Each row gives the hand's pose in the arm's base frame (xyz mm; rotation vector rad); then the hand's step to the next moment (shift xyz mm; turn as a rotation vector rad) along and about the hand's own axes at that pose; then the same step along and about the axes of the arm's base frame.
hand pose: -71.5 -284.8 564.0 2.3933 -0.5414 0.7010
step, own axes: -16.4 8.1 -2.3 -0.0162 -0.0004 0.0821
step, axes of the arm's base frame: -17.8 -1.1 -4.7 0.0166 -0.0478 -0.0666
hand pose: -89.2 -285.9 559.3 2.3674 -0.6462 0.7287
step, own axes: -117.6 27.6 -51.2 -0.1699 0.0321 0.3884
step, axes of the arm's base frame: -120.1 44.9 -27.6 -0.0097 -0.2254 -0.3603
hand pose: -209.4 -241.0 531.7 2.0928 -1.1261 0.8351
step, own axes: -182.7 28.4 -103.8 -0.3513 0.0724 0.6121
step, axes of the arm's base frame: -129.5 153.0 -69.1 -0.0708 -0.3250 -0.6266
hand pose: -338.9 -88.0 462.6 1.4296 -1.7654 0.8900
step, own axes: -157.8 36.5 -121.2 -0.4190 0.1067 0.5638
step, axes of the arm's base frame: 0.0 188.9 -72.3 -0.0895 -0.2441 -0.6612
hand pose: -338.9 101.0 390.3 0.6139 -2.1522 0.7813
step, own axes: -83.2 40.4 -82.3 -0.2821 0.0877 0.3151
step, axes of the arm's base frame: 64.5 99.8 -34.6 -0.0389 -0.1084 -0.4163
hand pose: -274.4 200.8 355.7 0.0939 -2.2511 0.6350
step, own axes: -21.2 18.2 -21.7 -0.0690 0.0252 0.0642
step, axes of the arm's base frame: 24.5 23.4 -10.2 -0.0018 -0.0172 -0.0960
